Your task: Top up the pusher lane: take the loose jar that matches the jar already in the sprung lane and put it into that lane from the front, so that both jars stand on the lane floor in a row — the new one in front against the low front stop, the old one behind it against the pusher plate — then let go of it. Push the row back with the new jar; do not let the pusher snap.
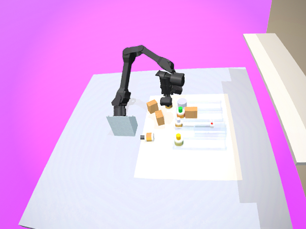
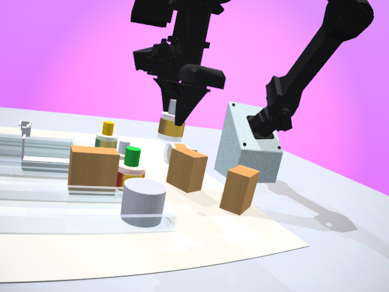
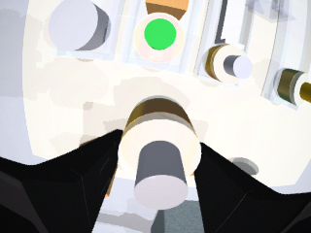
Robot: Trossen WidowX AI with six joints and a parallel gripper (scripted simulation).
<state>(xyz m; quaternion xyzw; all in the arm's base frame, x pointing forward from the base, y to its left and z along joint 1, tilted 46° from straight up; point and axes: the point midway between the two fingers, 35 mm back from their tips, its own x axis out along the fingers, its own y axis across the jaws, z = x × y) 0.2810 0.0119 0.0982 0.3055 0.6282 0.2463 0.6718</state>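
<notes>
Right now the block is 13 cm ahead of my gripper tip and 9 cm below it. Also, from my gripper tip: sprung lane: 20 cm ahead, 11 cm to the right, 11 cm below; grey cylinder: 8 cm ahead, 10 cm to the left, 10 cm below.
</notes>
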